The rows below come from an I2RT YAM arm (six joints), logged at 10 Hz.
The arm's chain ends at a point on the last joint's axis. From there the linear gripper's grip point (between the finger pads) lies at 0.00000 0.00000 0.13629 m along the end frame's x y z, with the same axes.
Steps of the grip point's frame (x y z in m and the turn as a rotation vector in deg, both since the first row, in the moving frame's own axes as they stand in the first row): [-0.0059, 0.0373, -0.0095, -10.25, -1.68, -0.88]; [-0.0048, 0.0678, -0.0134, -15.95, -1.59, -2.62]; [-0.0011, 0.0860, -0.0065, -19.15, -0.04, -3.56]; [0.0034, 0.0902, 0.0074, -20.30, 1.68, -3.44]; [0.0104, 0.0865, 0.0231, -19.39, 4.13, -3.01]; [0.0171, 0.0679, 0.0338, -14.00, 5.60, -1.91]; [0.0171, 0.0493, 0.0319, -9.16, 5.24, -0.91]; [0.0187, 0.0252, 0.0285, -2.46, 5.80, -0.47]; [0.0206, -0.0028, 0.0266, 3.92, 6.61, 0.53]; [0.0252, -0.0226, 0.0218, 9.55, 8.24, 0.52]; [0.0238, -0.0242, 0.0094, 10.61, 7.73, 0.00]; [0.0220, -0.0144, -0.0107, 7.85, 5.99, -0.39]
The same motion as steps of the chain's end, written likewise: [-0.0021, 0.0130, -0.0073, -10.25, -1.68, -0.88]; [-0.0019, 0.0303, -0.0081, -15.95, -1.59, -2.62]; [-0.0024, 0.0413, 0.0010, -19.15, -0.04, -3.56]; [-0.0019, 0.0431, 0.0159, -20.30, 1.68, -3.44]; [-0.0004, 0.0416, 0.0312, -19.39, 4.13, -3.01]; [0.0034, 0.0352, 0.0385, -14.00, 5.60, -1.91]; [0.0045, 0.0277, 0.0342, -9.16, 5.24, -0.91]; [0.0049, 0.0194, 0.0293, -2.46, 5.80, -0.47]; [0.0049, 0.0064, 0.0278, 3.92, 6.61, 0.53]; [0.0057, -0.0002, 0.0251, 9.55, 8.24, 0.52]; [0.0056, 0.0008, 0.0130, 10.61, 7.73, 0.00]; [0.0079, 0.0042, -0.0087, 7.85, 5.99, -0.39]
